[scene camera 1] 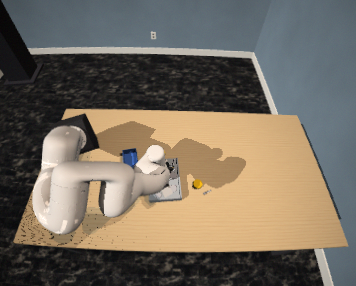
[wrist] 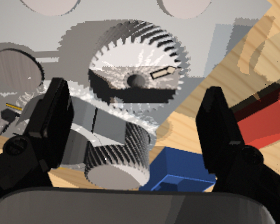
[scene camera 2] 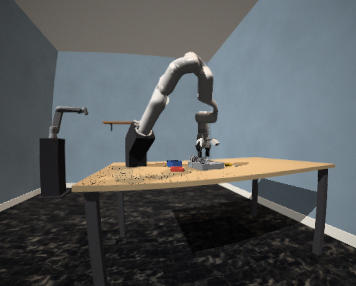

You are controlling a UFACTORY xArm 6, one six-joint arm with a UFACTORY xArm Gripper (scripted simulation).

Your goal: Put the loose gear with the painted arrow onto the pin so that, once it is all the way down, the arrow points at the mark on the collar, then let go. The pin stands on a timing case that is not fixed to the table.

Scene:
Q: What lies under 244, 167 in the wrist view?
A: My gripper.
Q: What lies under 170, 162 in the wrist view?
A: A blue box.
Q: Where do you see a grey timing case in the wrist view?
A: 118, 158

